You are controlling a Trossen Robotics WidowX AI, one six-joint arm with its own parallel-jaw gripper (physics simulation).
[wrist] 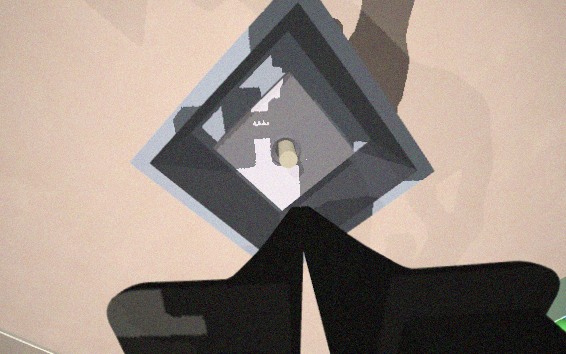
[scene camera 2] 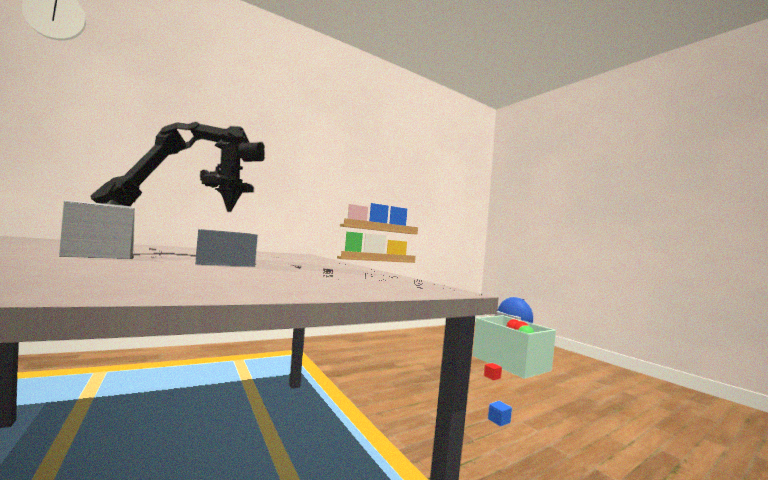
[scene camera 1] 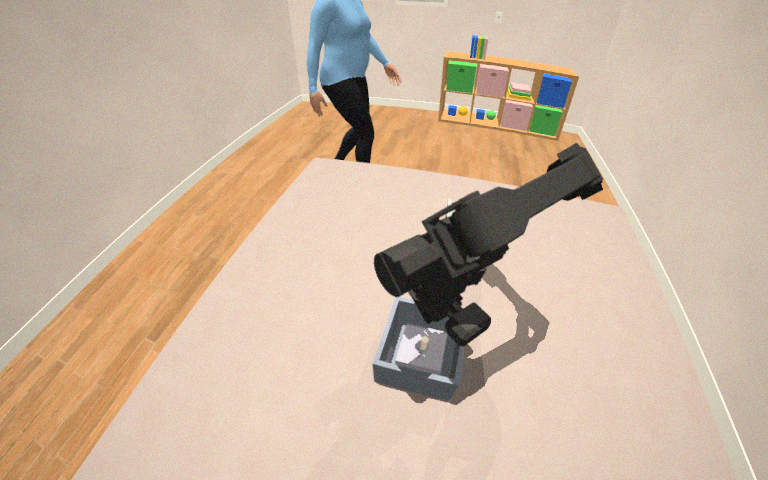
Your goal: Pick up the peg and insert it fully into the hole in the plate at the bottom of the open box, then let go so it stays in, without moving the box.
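Places are measured from the arm's base along level axes (x ahead, y left, z up), in centimetres.
Pixels of known places: gripper, between the fingertips: (wrist: 300, 215) (scene camera 2: 229, 212) (scene camera 1: 428, 321); arm's base, origin of its link: (scene camera 2: 106, 221).
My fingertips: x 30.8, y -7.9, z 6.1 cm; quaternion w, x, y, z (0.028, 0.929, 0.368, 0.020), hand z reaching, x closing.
For each thing: its top centre in the pictures, then the offset to it from my fingertips.
- pale yellow peg, centre of its top: (wrist: 288, 159) (scene camera 1: 425, 339) dx -0.2, dy +0.1, dz -7.1 cm
- grey plate, centre of its top: (wrist: 285, 151) (scene camera 1: 422, 345) dx -0.2, dy -0.1, dz -9.8 cm
- open blue-grey box, centre of its top: (wrist: 288, 166) (scene camera 1: 424, 337) (scene camera 2: 226, 231) dx -0.2, dy -0.1, dz -6.1 cm
The pale yellow peg (scene camera 1: 423, 343) (wrist: 287, 154) stands in the hole of the grey plate (scene camera 1: 433, 361) (wrist: 325, 135), with its upper part sticking out above the plate. How deep it sits cannot be told. The plate lies at the bottom of the open blue-grey box (scene camera 1: 415, 379) (scene camera 2: 226, 247) (wrist: 200, 95), which rests on the table. My gripper (scene camera 2: 228, 210) (wrist: 300, 215) is shut with nothing between its fingers and hangs above the box, clear of the peg. In the scene camera 1 view the fingertips are hidden behind the arm. The peg is hidden by the box wall in the scene camera 2 view.
The box walls rise around the plate. The table (scene camera 1: 271, 339) (scene camera 2: 249, 316) carries the box and the grey block (scene camera 2: 96, 230) under the arm's base. A person (scene camera 1: 345, 50) stands beyond the table, near a toy shelf (scene camera 1: 509, 60).
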